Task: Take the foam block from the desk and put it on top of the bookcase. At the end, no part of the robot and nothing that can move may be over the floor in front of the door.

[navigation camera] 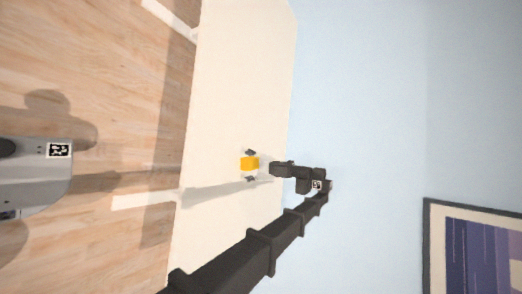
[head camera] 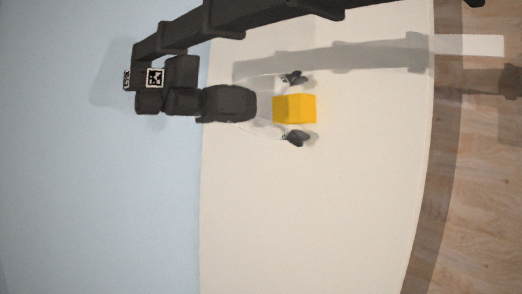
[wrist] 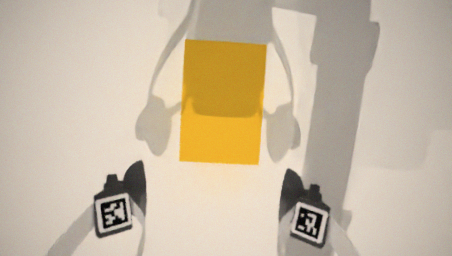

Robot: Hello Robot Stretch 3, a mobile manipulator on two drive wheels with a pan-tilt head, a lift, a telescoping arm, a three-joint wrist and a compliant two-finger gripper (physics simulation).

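Frame: origin at the robot's base, x ahead, y left, z up, level; metres.
Seen in the pictures: gripper, between the fingertips: (navigation camera: 245, 164) (head camera: 306, 108).
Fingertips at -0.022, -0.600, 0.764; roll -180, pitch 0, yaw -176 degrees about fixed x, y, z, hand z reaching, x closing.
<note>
A point is followed by its place in that frame, as x, y, z.
The yellow foam block (head camera: 294, 108) @(-0.022, -0.635, 0.765) (navigation camera: 249, 163) @(-0.018, -0.628, 0.765) (wrist: 221, 102) lies on the cream desk (head camera: 310, 215) @(0.204, -0.617, 0.720) (navigation camera: 240, 80) @(0.364, -0.580, 0.720) (wrist: 60, 100). My gripper (head camera: 297, 108) @(-0.022, -0.600, 0.764) (navigation camera: 250, 165) @(-0.022, -0.600, 0.764) (wrist: 214, 184) @(-0.022, -0.600, 0.764) is open, with one fingertip on each side of the block in the head camera view and a gap on both sides. In the wrist view the block lies centred between the lines of the fingers, beyond the fingertips, and the fingers' shadows fall on the desk on both sides of it. How high the fingertips are above the desk is hard to tell. The bookcase and the door do not show in these views.
A pale blue wall (head camera: 100, 200) @(0.254, -1.141, 1.067) (navigation camera: 360, 100) @(0.376, -1.152, 1.163) stands along the desk's far edge, close to the wrist. The telescoping arm (head camera: 270, 12) @(-0.086, -0.284, 1.108) (navigation camera: 240, 260) @(-0.084, -0.176, 1.110) crosses over the desk. A framed picture (navigation camera: 426, 250) @(-0.352, -1.070, 1.446) hangs on the wall. Wood floor (head camera: 490, 210) @(0.276, -0.381, 0.000) (navigation camera: 90, 75) @(0.380, -0.232, 0.000) lies on the desk's near side, beside my base (navigation camera: 35, 175) @(-0.100, -0.081, 0.160).
</note>
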